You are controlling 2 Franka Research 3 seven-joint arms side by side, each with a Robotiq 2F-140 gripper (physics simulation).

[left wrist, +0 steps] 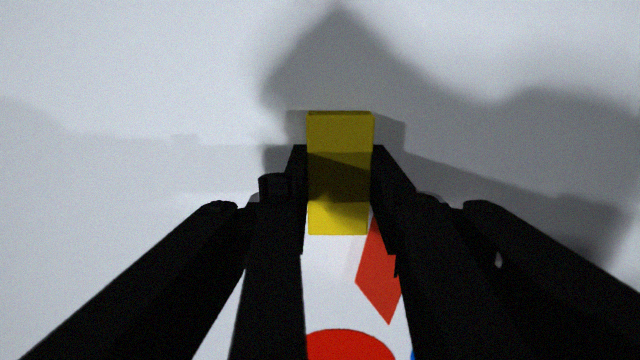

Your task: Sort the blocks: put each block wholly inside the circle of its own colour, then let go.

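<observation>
A yellow rectangular block (339,175) is between the fingers of my left gripper (337,168), which is shut on it, a finger against each long side. A red block (380,280) lies close below and right of the yellow block, partly hidden behind the right finger. Part of the red circle (347,345) shows at the bottom edge, below the red block and apart from it. A yellow circle does not show in this view. My right gripper does not show in this view.
A sliver of blue (413,355) shows at the bottom edge beside the right finger. Dark shadows fall across the pale table (125,65) above and to the right of the yellow block.
</observation>
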